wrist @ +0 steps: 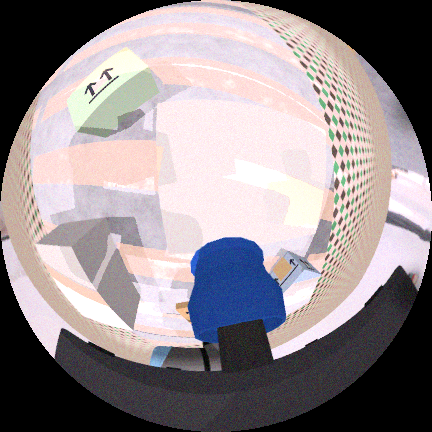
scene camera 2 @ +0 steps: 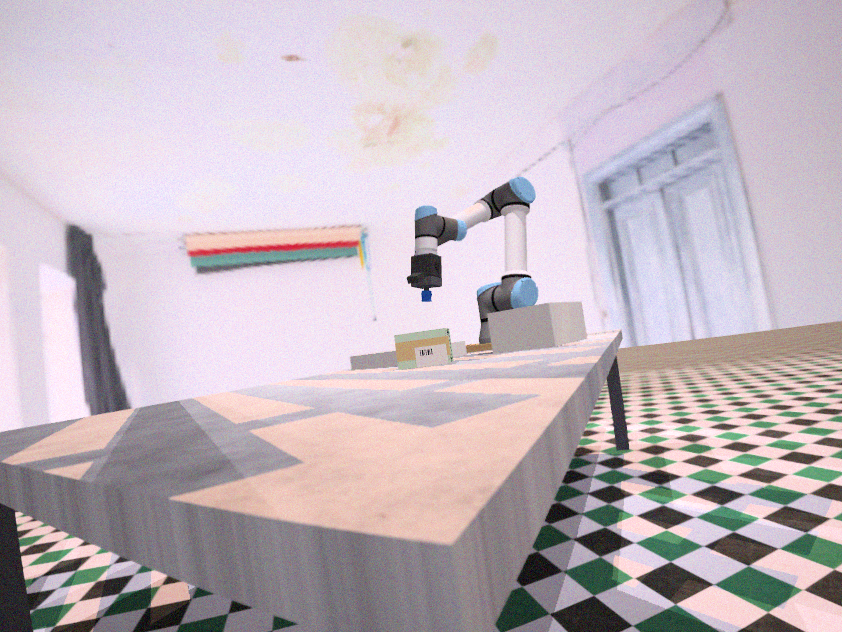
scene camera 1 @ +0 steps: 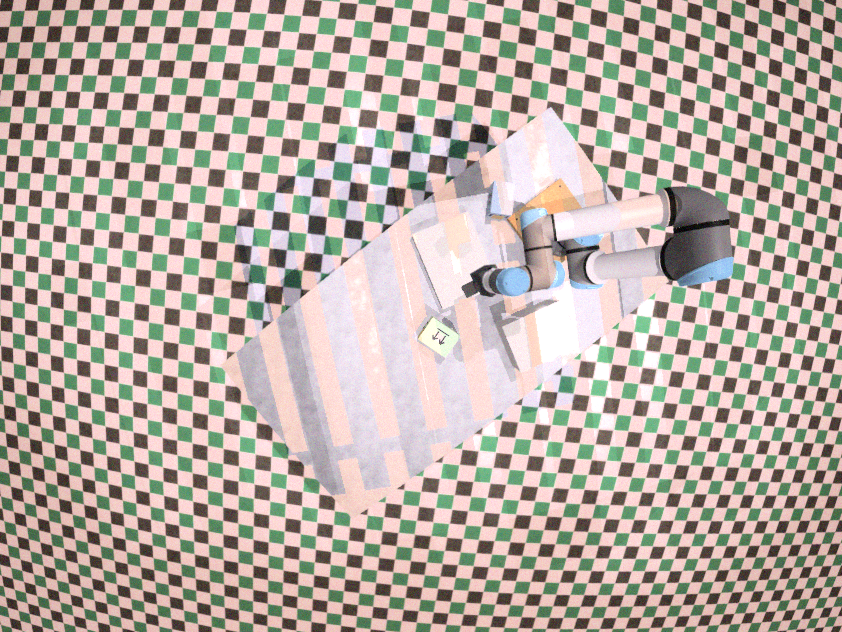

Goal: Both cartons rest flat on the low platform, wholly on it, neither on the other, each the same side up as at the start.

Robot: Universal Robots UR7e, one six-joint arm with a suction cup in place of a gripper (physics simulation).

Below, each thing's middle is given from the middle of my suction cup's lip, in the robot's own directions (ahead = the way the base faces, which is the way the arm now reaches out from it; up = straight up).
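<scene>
Low platform [scene camera 1: 451, 250] visible: 100 mm to the right of my suction cup, 10 mm ahead of it, 180 mm below it.
</scene>
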